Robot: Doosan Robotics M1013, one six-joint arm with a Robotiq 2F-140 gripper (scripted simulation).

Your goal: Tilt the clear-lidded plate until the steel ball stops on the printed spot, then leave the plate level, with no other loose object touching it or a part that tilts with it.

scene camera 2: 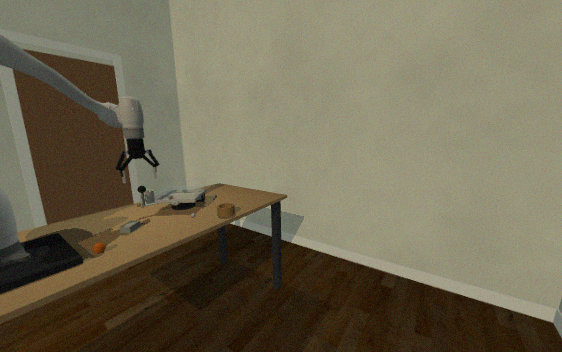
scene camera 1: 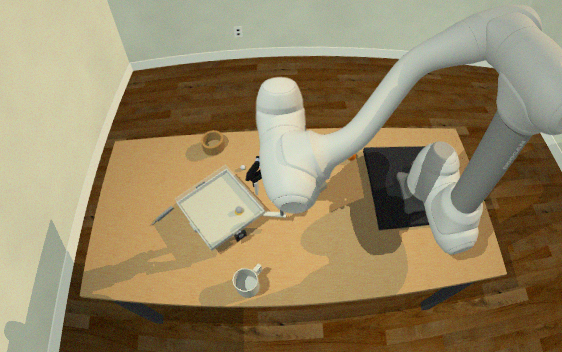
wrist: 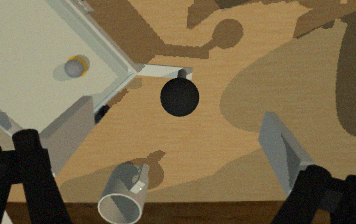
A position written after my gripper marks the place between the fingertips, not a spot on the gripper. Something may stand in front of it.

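A clear-lidded plate (scene camera 1: 219,206) is there for me to see, and scene camera 2 (scene camera 2: 175,194) shows the plate as well, as does the wrist view (wrist: 58,58). I can also see my gripper (wrist: 177,118).
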